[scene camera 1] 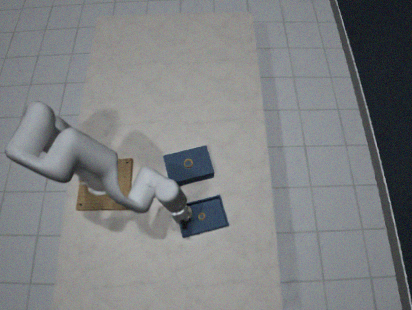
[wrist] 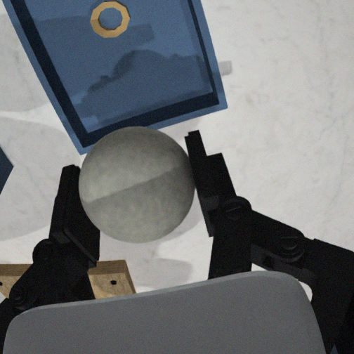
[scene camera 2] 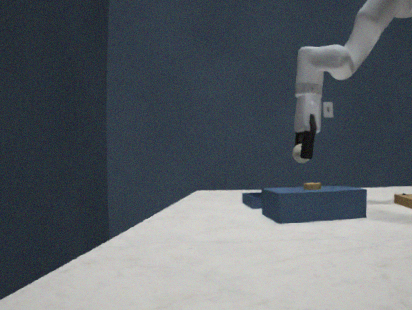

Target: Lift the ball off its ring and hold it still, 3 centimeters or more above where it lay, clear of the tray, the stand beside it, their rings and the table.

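Frame: origin at the arm's base, x ahead, y left, z up, level; metres.
Where they show: gripper, fingertip midpoint: (scene camera 2: 302, 158); arm's base, link origin: (scene camera 1: 101, 181).
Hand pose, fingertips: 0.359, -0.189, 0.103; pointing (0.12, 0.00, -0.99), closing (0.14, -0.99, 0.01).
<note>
Things, the pixels of their top centre, and the offset from my fingertips, as dx, dy, dz. "spot": a spot on its surface instead. Level surfaces: height alone.
- pale grey ball, top centre: (scene camera 2: 302, 143) +0.001, +0.000, +0.040
- blue tray, top centre: (scene camera 2: 281, 193) (scene camera 1: 201, 215) +0.059, +0.012, -0.093
- empty tan ring, surface spot: (scene camera 2: 312, 186) (scene camera 1: 188, 159) spot: +0.022, +0.246, -0.056
- pale table, surface height: dz -0.121
The pale grey ball (scene camera 2: 300, 153) (wrist: 137, 185) is held between the two black fingers of my gripper (scene camera 1: 185, 224) (scene camera 2: 303, 151) (wrist: 137, 168), which is shut on it. The ball hangs well above the table, higher than the stand's top in the second scene view. The blue tray (scene camera 1: 215, 226) (scene camera 2: 251, 200) (wrist: 214, 75) lies below, apart from the ball; its tan ring (scene camera 1: 199, 216) (wrist: 95, 20) is empty. In the first scene view the ball is mostly hidden by the wrist and fingers.
The blue block-shaped stand (scene camera 1: 175, 172) (scene camera 2: 315, 206) (wrist: 4, 167) is beside the tray, with an empty tan ring (scene camera 1: 184, 163) (scene camera 2: 312, 186) on top. A wooden base plate (scene camera 1: 95, 204) (scene camera 2: 404, 201) (wrist: 121, 272) lies under the arm's base on the pale table (scene camera 1: 170, 75) (scene camera 2: 200, 260).
</note>
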